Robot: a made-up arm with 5 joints.
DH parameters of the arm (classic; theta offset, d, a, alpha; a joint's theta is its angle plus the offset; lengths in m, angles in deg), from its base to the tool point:
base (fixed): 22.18 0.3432 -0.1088 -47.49
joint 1: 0 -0.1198 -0.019 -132.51
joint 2: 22.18 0.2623 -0.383 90
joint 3: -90 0.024 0.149 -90
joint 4: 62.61 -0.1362 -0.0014 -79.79
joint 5: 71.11 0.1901 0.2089 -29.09
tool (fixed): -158.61 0.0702 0 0
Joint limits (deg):
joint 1: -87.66..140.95
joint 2: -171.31..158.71
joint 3: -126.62..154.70
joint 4: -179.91..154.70
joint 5: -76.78..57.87
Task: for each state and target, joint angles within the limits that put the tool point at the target. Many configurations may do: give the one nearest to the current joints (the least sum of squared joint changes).
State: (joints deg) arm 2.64 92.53 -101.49 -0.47 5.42
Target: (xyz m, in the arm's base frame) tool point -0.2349 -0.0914 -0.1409
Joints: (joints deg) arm 18.40 89.14 -126.62 6.11 19.70
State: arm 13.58 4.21 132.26 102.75 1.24
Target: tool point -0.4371 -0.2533 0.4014
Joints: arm 21.70 -32.26 116.71 80.11 -19.60
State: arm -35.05 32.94 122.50 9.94 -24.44
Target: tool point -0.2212 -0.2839 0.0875
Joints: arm -25.67 -6.80 154.70 -5.83 -14.23
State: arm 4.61 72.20 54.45 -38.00 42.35
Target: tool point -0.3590 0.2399 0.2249
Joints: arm -18.31 72.71 86.68 -57.75 41.85
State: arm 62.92 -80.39 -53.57 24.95 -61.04
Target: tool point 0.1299 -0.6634 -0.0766
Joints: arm 67.30 -72.31 -45.22 12.48 -59.78
